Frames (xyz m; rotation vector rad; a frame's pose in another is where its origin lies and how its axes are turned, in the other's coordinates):
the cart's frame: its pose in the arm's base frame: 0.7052 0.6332 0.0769 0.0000 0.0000 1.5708
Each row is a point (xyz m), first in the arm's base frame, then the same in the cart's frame.
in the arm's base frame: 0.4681 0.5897 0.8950
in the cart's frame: -0.0435 0.2371 0.8181
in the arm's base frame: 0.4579 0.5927 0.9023
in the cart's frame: -0.0405 0.2473 0.8254
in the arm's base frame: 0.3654 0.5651 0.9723
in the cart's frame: -0.0681 0.3398 0.8954
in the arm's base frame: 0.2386 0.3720 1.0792
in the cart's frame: -0.2612 0.4666 1.0023
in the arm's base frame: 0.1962 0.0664 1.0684
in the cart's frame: -0.5668 0.5090 0.9915
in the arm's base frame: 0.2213 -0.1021 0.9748
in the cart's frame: -0.7353 0.4839 0.8979
